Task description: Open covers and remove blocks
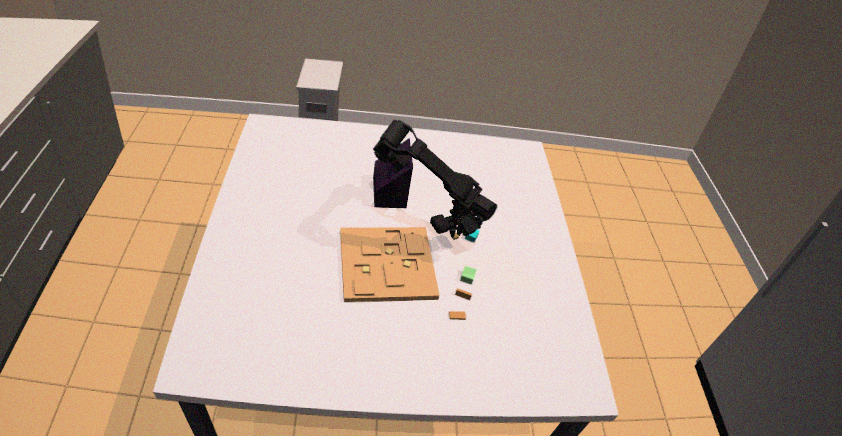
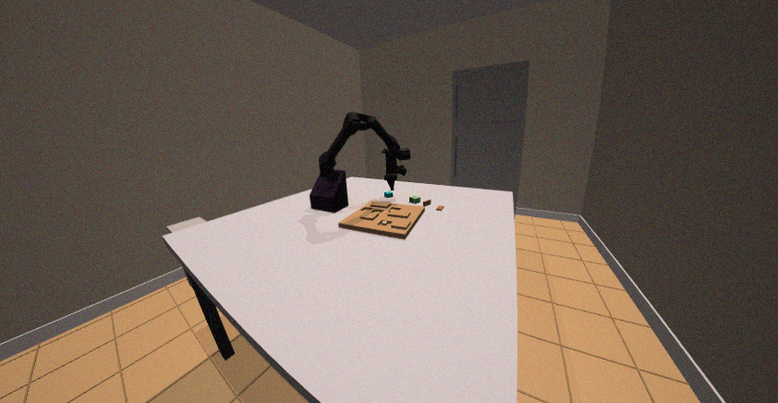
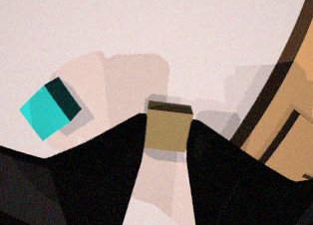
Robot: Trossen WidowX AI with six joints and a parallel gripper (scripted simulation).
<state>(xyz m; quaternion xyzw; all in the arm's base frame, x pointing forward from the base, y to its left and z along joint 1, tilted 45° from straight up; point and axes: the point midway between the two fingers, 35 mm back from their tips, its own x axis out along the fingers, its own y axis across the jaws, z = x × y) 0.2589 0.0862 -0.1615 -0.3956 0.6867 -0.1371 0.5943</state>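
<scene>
My gripper tip is now 80 mm to the right of the cyan block, 70 mm past it and 60 mm above it. The rest, counted from my gripper tip: dark brown block (190 mm ahead, 60 mm below, 20 mm to the left); then green block (120 mm ahead, 60 mm below, 40 mm to the left).
</scene>
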